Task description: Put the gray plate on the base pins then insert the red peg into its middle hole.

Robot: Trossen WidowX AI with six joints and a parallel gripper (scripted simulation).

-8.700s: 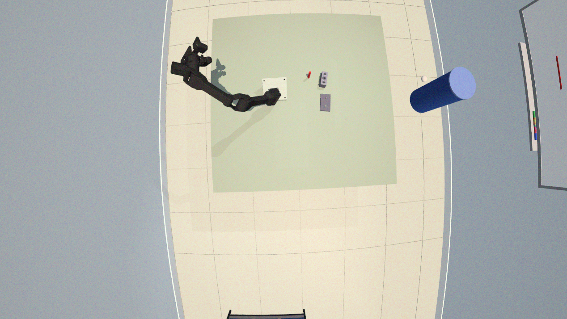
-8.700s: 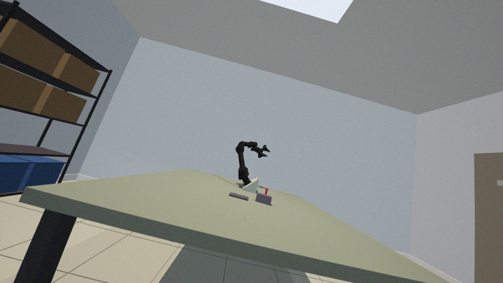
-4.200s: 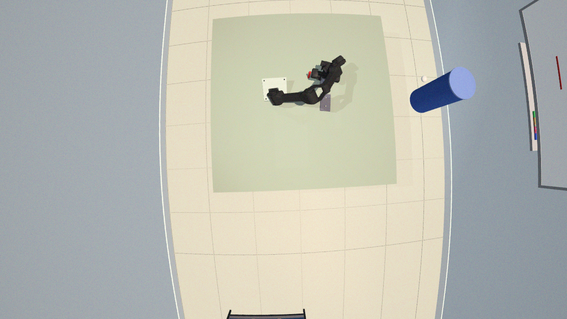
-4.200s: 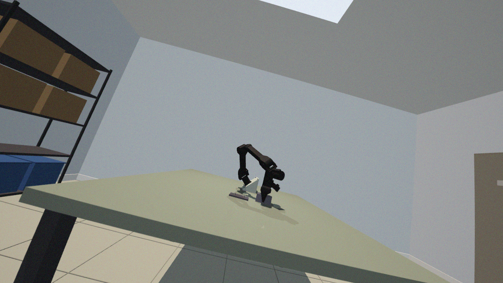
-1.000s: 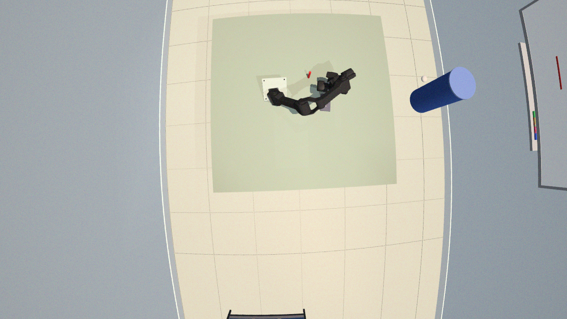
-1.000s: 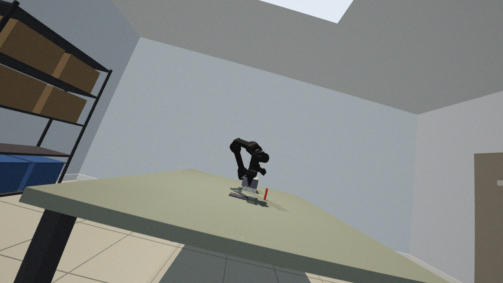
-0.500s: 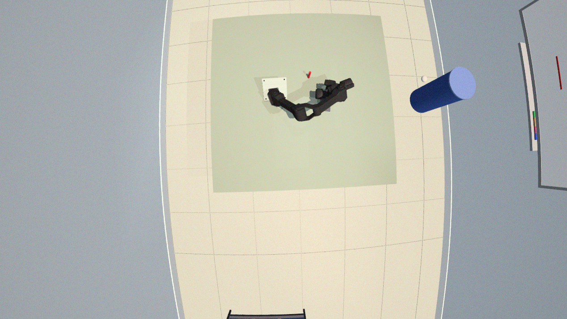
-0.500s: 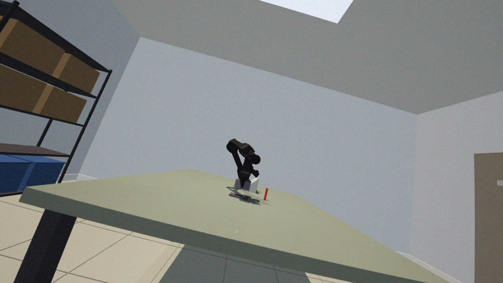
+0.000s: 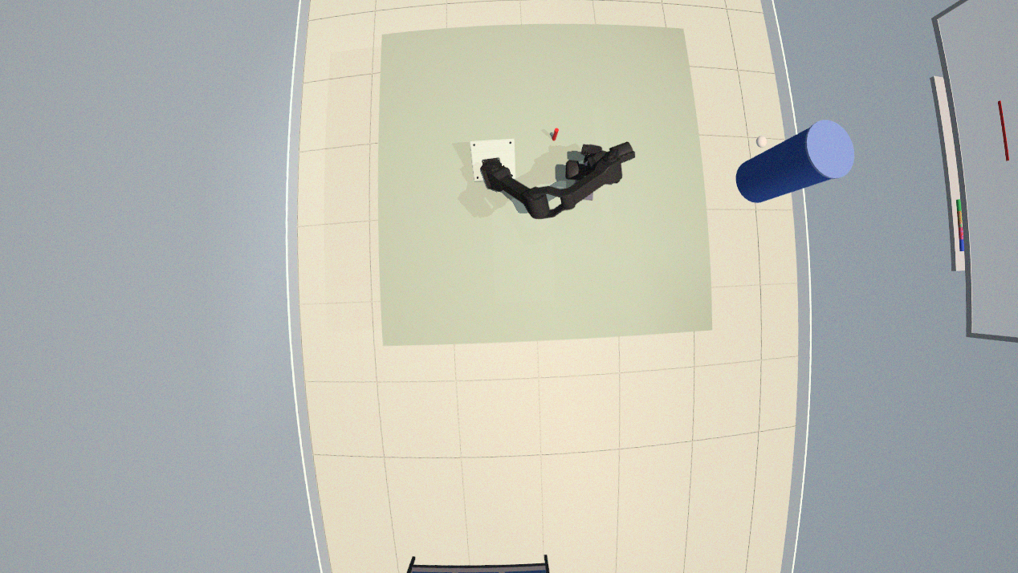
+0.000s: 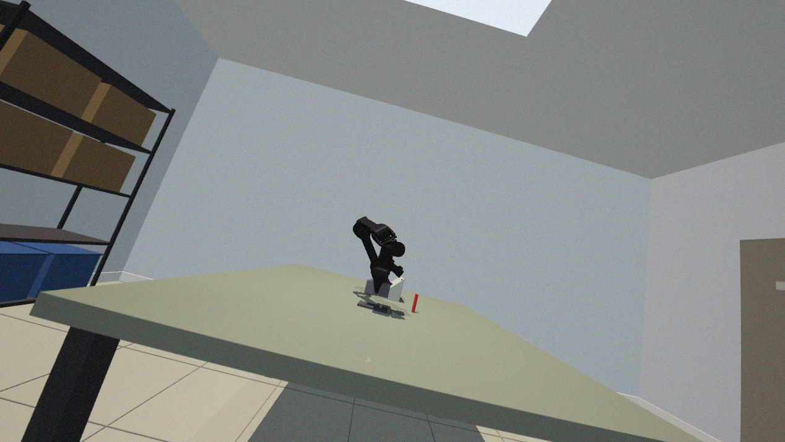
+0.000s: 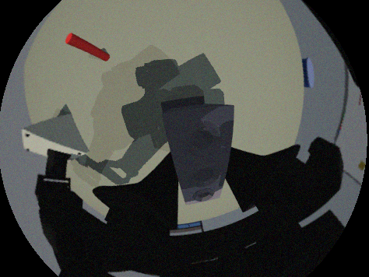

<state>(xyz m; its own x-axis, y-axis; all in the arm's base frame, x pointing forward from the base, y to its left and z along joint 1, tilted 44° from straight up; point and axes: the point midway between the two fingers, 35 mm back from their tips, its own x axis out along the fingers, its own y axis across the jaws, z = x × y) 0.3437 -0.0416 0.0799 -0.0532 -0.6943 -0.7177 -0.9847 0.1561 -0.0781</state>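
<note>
My gripper tip is now 19 cm to the right of the red peg, 9 cm past it and 2 cm above it.
</note>
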